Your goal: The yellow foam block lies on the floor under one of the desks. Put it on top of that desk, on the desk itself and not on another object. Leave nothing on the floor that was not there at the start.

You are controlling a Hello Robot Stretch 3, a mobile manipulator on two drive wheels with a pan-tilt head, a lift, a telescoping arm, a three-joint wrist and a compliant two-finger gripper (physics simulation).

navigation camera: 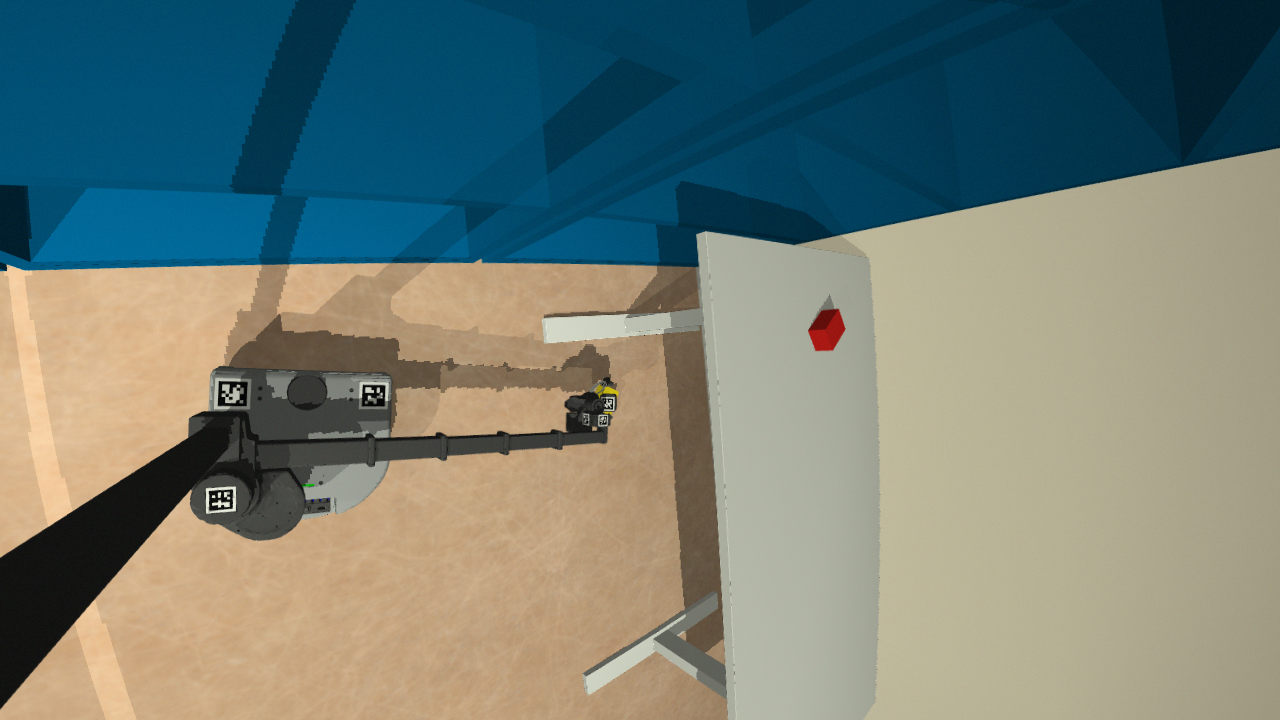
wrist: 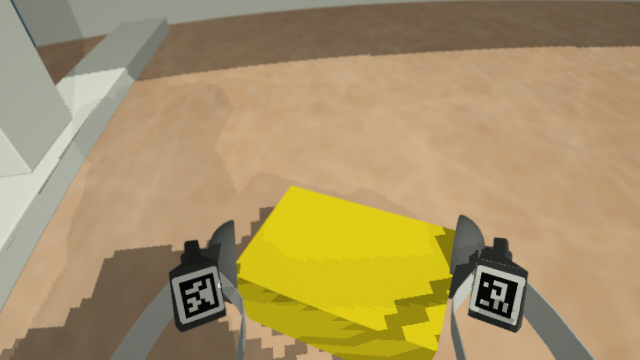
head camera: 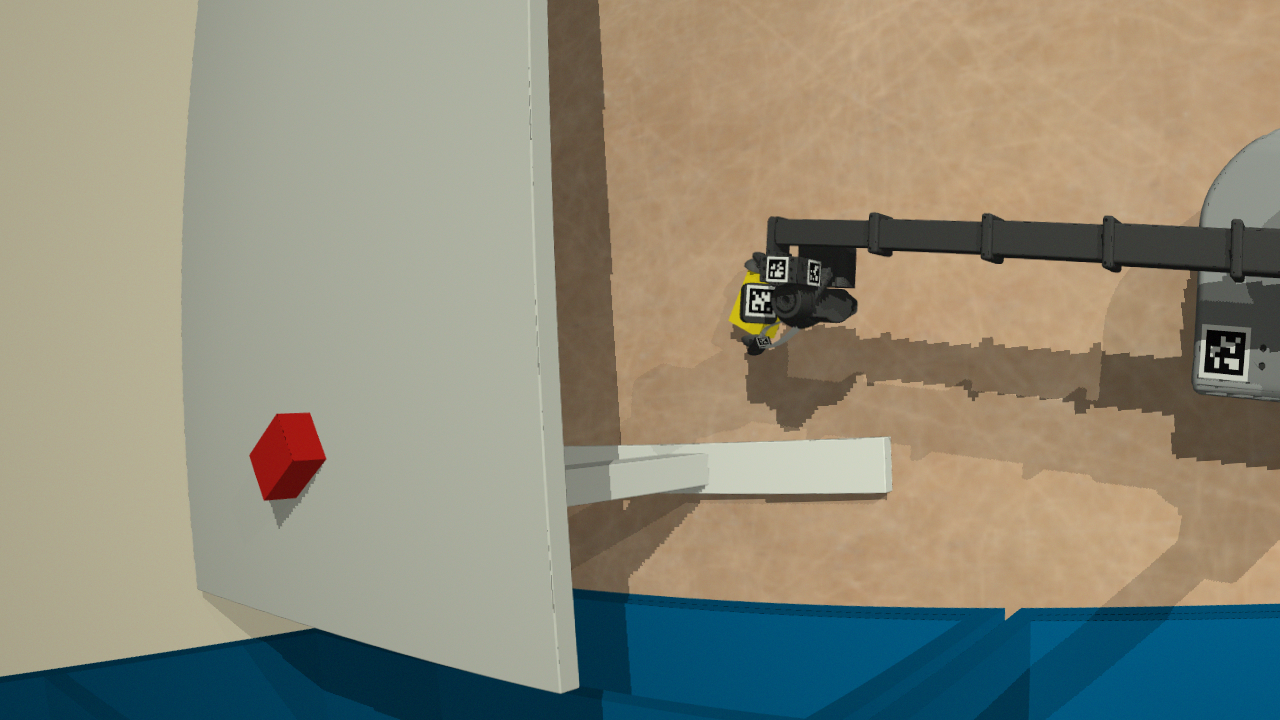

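Seen in the pictures: gripper, fingertip midpoint: [wrist: 346,247]; robot's base at its link origin: [navigation camera: 306,390].
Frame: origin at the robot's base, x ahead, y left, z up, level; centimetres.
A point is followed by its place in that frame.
Observation:
The yellow foam block [head camera: 745,325] @[x 1.4, y -86.9, z 4.6 cm] [navigation camera: 609,391] @[x 1.0, y -86.1, z 4.6 cm] [wrist: 345,250] @[x -2.0, y -85.8, z 4.6 cm] is low over or on the floor, in front of the desk; its contact with the floor cannot be made out. My gripper [head camera: 756,302] @[x -2.1, y -87.4, z 2.6 cm] [navigation camera: 606,402] @[x -2.1, y -87.4, z 2.6 cm] [wrist: 346,247] @[x -2.1, y -87.4, z 2.6 cm] is shut on it, one fingertip against its left corner and the other against its right end in the wrist view. The block sits turned between the fingertips. In the head view the wrist hides part of it. The white desk [head camera: 375,268] @[x -2.5, y -86.3, z 72.0 cm] [navigation camera: 796,465] @[x -13.2, y -90.5, z 72.0 cm] has its top beyond the gripper, well above the floor.
A red block [head camera: 288,456] @[x 17.9, y -95.4, z 76.5 cm] [navigation camera: 826,330] @[x 18.0, y -94.9, z 76.5 cm] stands on the desk top. A white desk foot [head camera: 805,465] @[x 21.3, y -75.8, z 2.5 cm] [navigation camera: 581,328] @[x 21.4, y -75.3, z 2.5 cm] [wrist: 95,100] @[x 22.5, y -104.7, z 2.5 cm] runs along the floor beside the gripper. A second foot [navigation camera: 626,660] @[x -100.3, y -98.8, z 2.5 cm] is farther along. A blue wall [head camera: 805,653] @[x 48.4, y -69.4, z 7.6 cm] [navigation camera: 358,228] @[x 38.9, y -8.1, z 7.6 cm] borders the floor.

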